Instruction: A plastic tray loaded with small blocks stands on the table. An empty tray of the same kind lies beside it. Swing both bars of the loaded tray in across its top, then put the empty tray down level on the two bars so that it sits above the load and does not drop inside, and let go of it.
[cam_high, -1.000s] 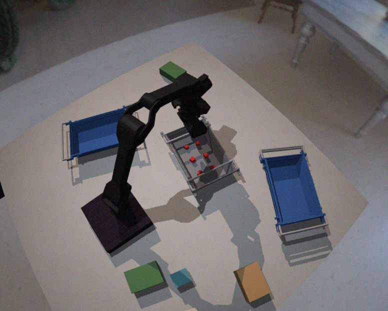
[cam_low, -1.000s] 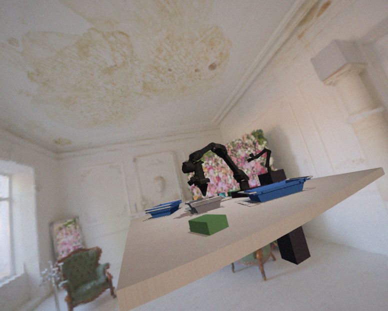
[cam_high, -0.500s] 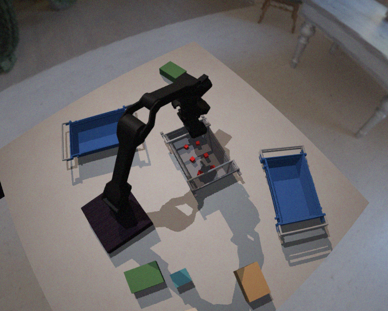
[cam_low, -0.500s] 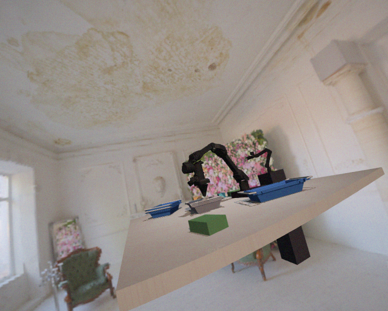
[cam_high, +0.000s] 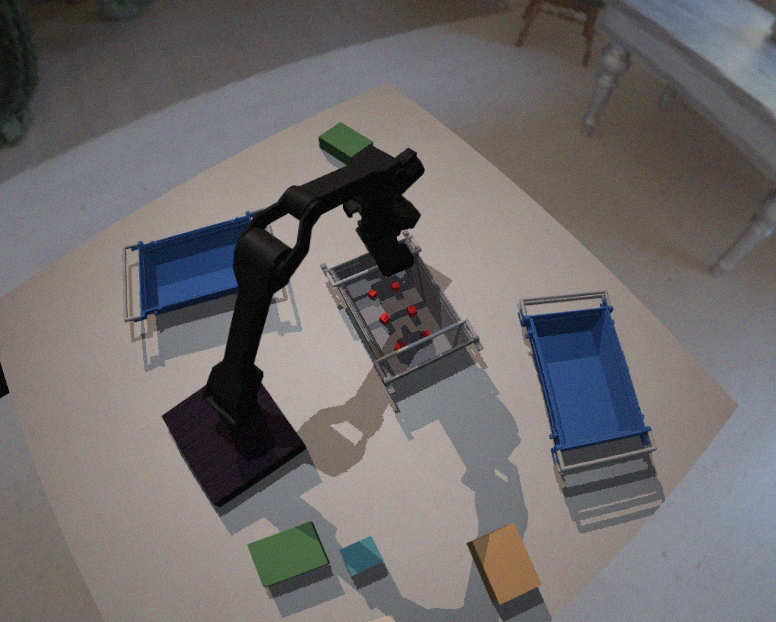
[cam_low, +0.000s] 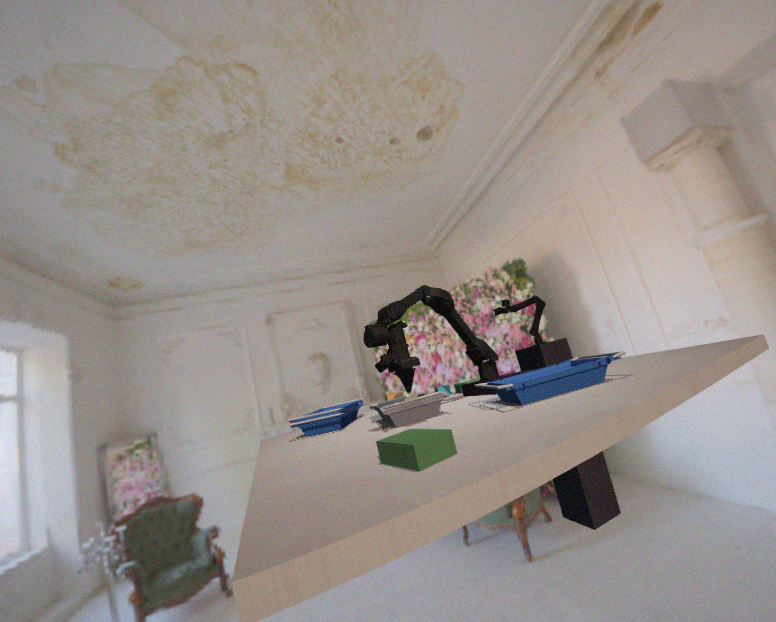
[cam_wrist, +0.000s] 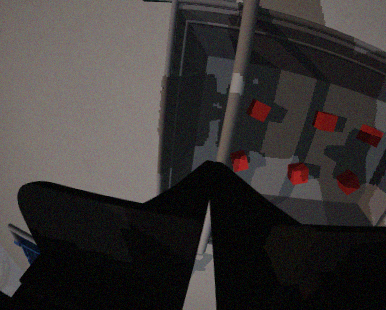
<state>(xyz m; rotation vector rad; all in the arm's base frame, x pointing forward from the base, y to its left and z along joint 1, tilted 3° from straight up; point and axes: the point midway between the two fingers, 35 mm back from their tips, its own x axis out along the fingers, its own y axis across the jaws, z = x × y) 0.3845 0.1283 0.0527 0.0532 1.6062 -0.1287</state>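
Now: gripper tip 32 cm past the blue tray, 22 cm to the right of it and 4 cm above it. From my gripper tip the other things lie so: red block 16 cm to the right, 7 cm below, 5 cm behind; then orange block 61 cm to the right, 14 cm behind, 6 cm below; then teal block 46 cm to the right, 33 cm behind, 6 cm below.
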